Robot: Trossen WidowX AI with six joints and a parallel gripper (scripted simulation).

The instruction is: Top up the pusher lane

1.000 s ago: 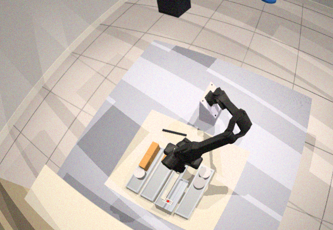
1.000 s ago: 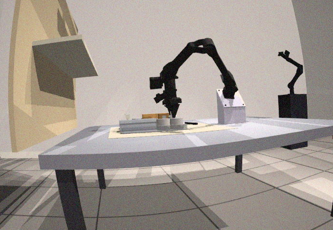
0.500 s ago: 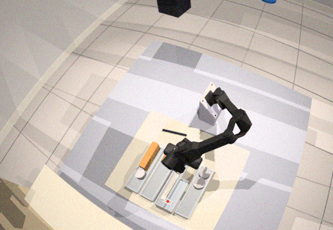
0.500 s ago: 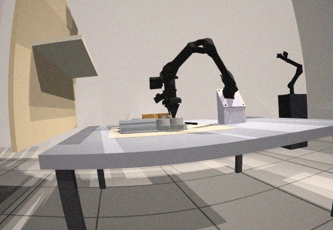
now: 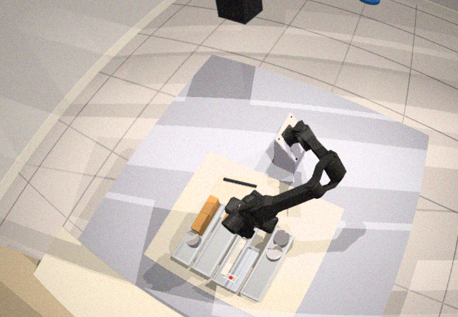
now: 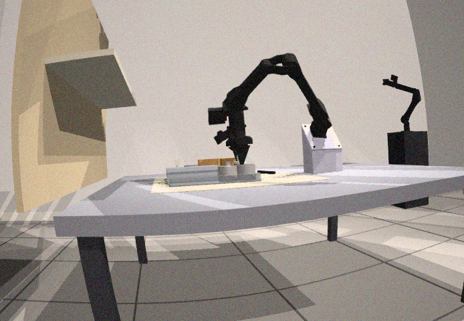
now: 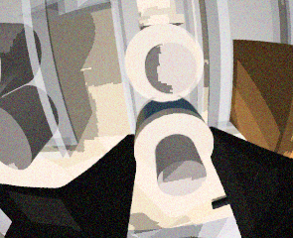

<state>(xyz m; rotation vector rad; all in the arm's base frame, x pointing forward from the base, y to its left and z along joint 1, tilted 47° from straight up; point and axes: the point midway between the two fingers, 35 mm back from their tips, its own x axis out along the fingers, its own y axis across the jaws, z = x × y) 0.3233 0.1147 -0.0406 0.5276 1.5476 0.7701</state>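
Right now the lane block is 150 mm ahead of my gripper tip, 40 mm to the left of it and 30 mm below it. From my gripper tip the other things lie so: dark rod (120 mm behind, 150 mm to the right, 40 mm below); then red dot (220 mm ahead, 70 mm to the left, 20 mm above).
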